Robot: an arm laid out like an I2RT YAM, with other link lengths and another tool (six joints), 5 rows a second.
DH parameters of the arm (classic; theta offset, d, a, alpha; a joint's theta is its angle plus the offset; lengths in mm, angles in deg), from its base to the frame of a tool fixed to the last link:
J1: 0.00 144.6 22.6 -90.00
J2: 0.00 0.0 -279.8 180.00
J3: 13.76 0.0 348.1 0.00
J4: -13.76 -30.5 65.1 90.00
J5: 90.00 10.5 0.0 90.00
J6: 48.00 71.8 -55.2 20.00
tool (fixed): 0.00 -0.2 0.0 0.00
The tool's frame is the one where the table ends.
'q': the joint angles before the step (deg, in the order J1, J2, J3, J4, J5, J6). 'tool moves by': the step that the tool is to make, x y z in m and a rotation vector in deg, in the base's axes. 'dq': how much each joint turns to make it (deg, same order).
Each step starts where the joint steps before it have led.
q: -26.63 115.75 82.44 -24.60 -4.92 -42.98
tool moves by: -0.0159 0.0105 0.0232 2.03 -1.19 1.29
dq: -0.09 -4.82 -2.89 -1.77 -2.72 0.08
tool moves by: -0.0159 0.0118 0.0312 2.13 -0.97 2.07
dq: 0.00 -4.93 -1.33 -3.77 -3.08 -0.51
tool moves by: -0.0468 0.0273 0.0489 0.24 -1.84 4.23
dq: 0.00 -12.12 -6.06 -5.18 -3.15 -3.08
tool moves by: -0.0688 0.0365 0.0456 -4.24 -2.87 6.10
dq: 0.09 -16.52 -8.08 -5.62 -1.33 -6.58
